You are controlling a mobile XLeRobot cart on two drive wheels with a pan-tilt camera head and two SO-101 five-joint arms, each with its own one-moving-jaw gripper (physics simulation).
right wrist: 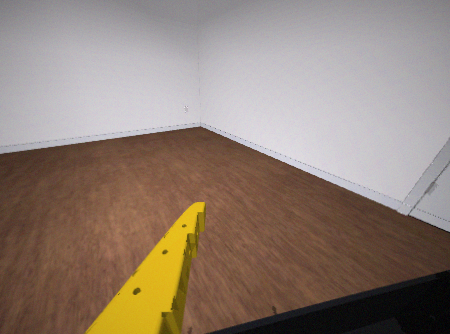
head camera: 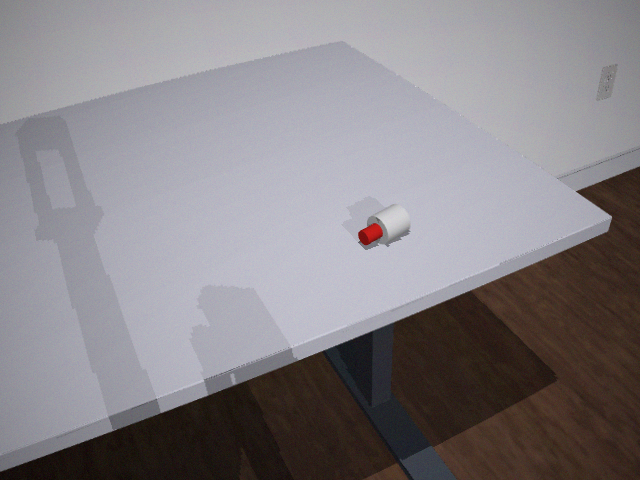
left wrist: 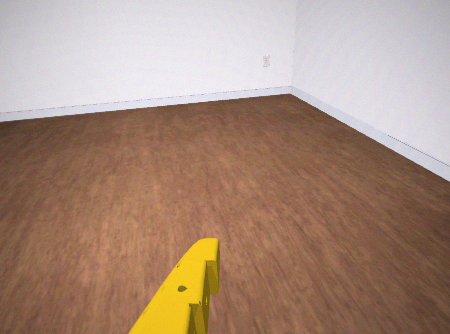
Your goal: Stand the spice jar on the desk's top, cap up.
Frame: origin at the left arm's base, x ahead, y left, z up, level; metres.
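Where they show: left end effector, tool point: (left wrist: 219,258); right end effector, tool point: (right wrist: 205,212).
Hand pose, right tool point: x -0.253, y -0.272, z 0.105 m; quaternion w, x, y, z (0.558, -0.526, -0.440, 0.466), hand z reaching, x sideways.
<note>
After its pixels a point has its place.
The spice jar (head camera: 393,222) {y -0.231, x 0.626, z -0.023 m}, a white cylinder with a narrower red cap (head camera: 370,234) {y -0.203, x 0.613, z -0.030 m}, lies on its side on the desk's pale grey top (head camera: 248,170) {y -0.042, x 0.814, z -0.055 m}, right of centre in the head view. Its cap points toward the lower left. My left gripper (left wrist: 212,252) is fully open, with one notched yellow jaw in its wrist view and the floor beyond. My right gripper (right wrist: 199,215) is also fully open, with one notched yellow jaw over the floor. The jar does not show in either wrist view, and neither gripper shows in the head view.
Two arm-like shadows fall across the left and front of the desk top. The desk's front edge (head camera: 449,292) {y -0.287, x 0.548, z -0.067 m} runs up to its right corner. A dark desk leg (head camera: 382,366) {y -0.257, x 0.910, z -0.616 m} stands below. A wall outlet (head camera: 606,82) {y -1.075, x 1.809, z -0.374 m} is at the right. A black edge (right wrist: 350,305) crosses the right wrist view.
</note>
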